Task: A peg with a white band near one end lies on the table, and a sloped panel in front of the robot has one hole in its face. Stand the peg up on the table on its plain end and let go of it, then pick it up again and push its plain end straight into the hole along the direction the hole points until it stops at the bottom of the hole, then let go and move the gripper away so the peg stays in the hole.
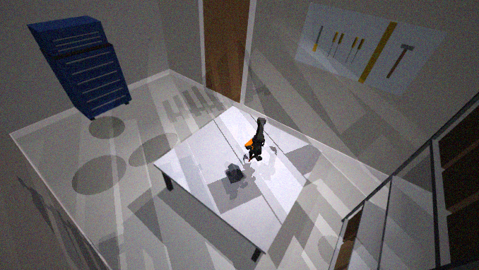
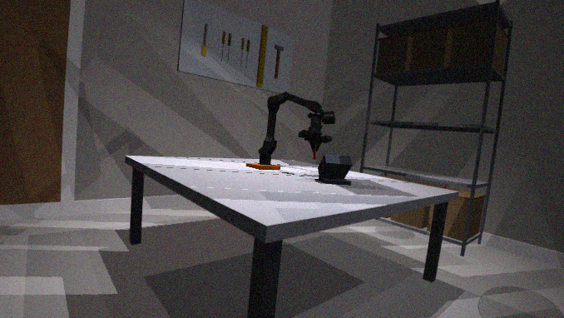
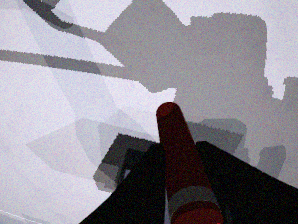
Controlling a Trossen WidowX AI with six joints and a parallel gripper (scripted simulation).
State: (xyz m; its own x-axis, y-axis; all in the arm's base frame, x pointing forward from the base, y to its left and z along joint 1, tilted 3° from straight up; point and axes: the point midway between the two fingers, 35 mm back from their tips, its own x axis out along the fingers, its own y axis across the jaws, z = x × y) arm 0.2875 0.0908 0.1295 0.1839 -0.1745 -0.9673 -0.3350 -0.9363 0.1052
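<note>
The sloped panel lies 170 mm ahead of my gripper tip, 60 mm to the right of it and 50 mm below it. Also, from my gripper tip: red peg: 20 mm above.
</note>
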